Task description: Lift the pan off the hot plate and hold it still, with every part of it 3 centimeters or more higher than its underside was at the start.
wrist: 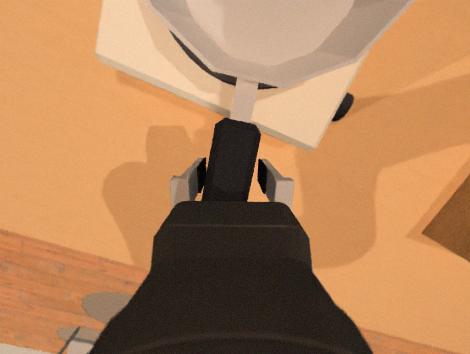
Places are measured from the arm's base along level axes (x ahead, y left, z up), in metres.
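Pixels of known places: gripper, fingertip midpoint: (232, 169).
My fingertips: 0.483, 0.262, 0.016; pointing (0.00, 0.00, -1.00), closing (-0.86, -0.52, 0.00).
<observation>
For each thing: its top centre in the pictures, then the offset to it from my fingertips, as dx, dy, dz. "spot": a spot on its surface instead. Level surfaces: height alone.
- cream hot plate, surface spot: (302, 112) spot: -0.032, -0.083, -0.023
- black handle, surface spot: (234, 155) spot: +0.010, -0.019, +0.041
- black knob, middle of its top: (344, 104) -0.069, -0.118, -0.036
- tan table top, its level: dz -0.086
The light grey pan (272, 30) is at the top of the wrist view, over the cream hot plate (302, 112); its far side is out of view. A thin grey neck joins it to a black handle (234, 155), which runs down past the hot plate's edge towards the gripper. My gripper (232, 169) is open, with one finger on each side of the handle. A gap shows between the handle and each finger, narrower on the left. The gripper body hides the handle's near end. The height of the fingers relative to the handle is hard to tell.
A black knob (343, 107) sticks out from the hot plate's right side. Part of a brown object (454, 220) shows at the right edge. The tan table top (55, 150) ends at the lower left, above a wood-plank floor (30, 265) with grey round shapes.
</observation>
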